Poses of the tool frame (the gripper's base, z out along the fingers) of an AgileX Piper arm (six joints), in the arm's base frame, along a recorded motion.
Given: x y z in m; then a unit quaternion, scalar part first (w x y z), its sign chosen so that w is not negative.
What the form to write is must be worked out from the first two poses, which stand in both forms.
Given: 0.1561, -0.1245, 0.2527, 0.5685, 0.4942, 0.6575, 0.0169
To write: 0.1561, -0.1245, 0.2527, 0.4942, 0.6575, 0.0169, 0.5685
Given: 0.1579, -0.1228, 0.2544, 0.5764, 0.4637, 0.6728, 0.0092
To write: 0.1579, -0.1228, 0.2544, 0.4637, 0.6728, 0.0092, 0.5764
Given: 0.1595, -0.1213, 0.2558, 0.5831, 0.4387, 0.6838, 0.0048
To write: 0.1595, -0.1213, 0.2558, 0.4387, 0.6838, 0.0048, 0.5831
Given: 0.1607, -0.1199, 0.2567, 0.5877, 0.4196, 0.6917, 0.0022
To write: 0.1607, -0.1199, 0.2567, 0.4196, 0.6917, 0.0022, 0.5877
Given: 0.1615, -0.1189, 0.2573, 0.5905, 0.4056, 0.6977, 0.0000
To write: 0.1615, -0.1189, 0.2573, 0.4056, 0.6977, 0.0000, 0.5905
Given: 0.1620, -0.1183, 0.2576, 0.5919, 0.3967, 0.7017, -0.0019
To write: 0.1620, -0.1183, 0.2576, 0.3967, 0.7017, -0.0019, 0.5919
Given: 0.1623, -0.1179, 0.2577, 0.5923, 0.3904, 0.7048, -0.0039
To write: 0.1623, -0.1179, 0.2577, 0.3904, 0.7048, -0.0039, 0.5923
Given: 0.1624, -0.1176, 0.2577, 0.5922, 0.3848, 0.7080, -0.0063
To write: 0.1624, -0.1176, 0.2577, 0.3848, 0.7080, -0.0063, 0.5922
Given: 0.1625, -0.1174, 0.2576, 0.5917, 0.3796, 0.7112, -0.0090
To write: 0.1625, -0.1174, 0.2576, 0.3796, 0.7112, -0.0090, 0.5917
